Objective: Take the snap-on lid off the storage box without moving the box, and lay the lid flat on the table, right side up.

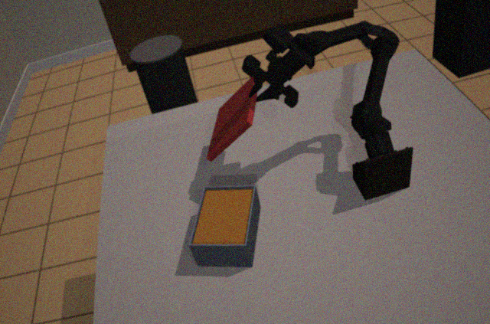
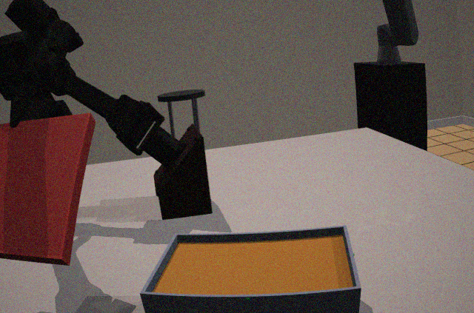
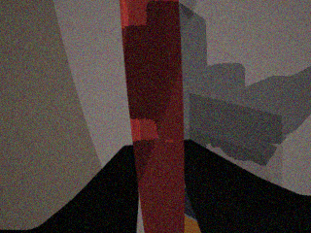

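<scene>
The lid is 6 cm ahead of my gripper tip, 2 cm to the right of it and 5 cm below it. The rest, counted from my gripper tip: storage box: 17 cm ahead, 26 cm to the left, 19 cm below.
</scene>
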